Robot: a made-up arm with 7 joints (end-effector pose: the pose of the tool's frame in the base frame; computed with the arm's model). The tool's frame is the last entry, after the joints. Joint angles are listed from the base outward.
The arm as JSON. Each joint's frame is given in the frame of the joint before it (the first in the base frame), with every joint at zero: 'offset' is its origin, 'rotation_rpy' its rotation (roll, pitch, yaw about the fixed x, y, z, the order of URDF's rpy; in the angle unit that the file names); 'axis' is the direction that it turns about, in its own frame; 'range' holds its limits. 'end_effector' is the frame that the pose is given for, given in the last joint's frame.
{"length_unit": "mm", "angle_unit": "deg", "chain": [
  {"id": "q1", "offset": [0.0, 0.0, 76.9], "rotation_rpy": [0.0, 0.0, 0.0], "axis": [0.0, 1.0, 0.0], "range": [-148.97, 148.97]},
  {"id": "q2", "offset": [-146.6, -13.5, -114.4], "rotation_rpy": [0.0, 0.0, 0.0], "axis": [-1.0, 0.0, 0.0], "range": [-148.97, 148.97]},
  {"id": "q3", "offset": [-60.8, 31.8, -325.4], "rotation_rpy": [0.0, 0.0, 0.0], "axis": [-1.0, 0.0, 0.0], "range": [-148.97, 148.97]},
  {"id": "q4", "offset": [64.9, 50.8, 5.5], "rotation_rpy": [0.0, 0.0, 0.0], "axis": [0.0, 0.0, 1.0], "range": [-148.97, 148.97]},
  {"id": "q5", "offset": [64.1, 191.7, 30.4], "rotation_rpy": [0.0, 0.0, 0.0], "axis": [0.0, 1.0, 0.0], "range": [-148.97, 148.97]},
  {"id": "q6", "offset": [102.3, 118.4, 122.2], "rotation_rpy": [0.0, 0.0, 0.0], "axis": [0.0, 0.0, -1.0], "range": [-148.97, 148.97]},
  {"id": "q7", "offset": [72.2, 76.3, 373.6], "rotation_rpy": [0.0, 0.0, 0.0], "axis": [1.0, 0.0, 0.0], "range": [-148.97, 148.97]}
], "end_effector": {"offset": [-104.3, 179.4, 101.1], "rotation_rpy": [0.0, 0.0, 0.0]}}
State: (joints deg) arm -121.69 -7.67 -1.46 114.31 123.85 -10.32 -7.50
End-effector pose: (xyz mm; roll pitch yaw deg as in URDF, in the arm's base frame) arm 1042.2 403.0 -309.8 -101.89 -31.64 -30.83
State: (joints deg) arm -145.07 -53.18 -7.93 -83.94 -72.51 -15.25 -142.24
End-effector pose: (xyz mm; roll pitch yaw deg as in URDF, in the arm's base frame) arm -144.2 232.5 101.3 6.80 0.58 -111.31
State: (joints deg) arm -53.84 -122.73 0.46 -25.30 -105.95 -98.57 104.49
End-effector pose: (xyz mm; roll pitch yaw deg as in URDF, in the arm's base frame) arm -781.9 -81.9 -50.6 -113.58 -58.59 -138.28
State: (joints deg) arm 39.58 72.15 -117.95 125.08 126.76 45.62 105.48
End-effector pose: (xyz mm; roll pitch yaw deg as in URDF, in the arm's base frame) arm -701.0 194.4 323.5 48.44 52.12 47.03
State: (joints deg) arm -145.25 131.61 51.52 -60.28 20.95 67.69 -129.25
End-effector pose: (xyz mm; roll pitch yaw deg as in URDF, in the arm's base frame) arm -147.7 -268.8 406.5 -117.34 25.77 59.11
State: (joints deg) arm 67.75 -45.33 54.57 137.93 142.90 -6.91 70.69
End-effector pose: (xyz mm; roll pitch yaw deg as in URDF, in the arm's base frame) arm -1085.0 233.2 385.0 153.71 40.96 -110.37
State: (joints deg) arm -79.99 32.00 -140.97 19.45 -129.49 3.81 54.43
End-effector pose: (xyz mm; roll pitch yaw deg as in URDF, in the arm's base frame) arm -90.6 86.9 -693.6 -108.86 40.99 -57.87
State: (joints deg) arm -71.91 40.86 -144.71 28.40 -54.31 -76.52 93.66
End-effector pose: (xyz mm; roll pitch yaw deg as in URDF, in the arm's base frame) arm 199.5 -741.4 -646.4 -53.54 3.59 -156.12
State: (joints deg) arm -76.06 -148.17 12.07 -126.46 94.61 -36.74 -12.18
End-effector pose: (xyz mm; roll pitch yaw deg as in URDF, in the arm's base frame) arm 364.0 621.7 -121.2 137.38 -36.30 106.52
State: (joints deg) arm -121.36 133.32 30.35 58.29 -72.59 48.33 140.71
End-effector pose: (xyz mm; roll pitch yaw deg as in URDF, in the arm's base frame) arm 335.3 -31.0 -409.6 -46.78 -66.36 78.33
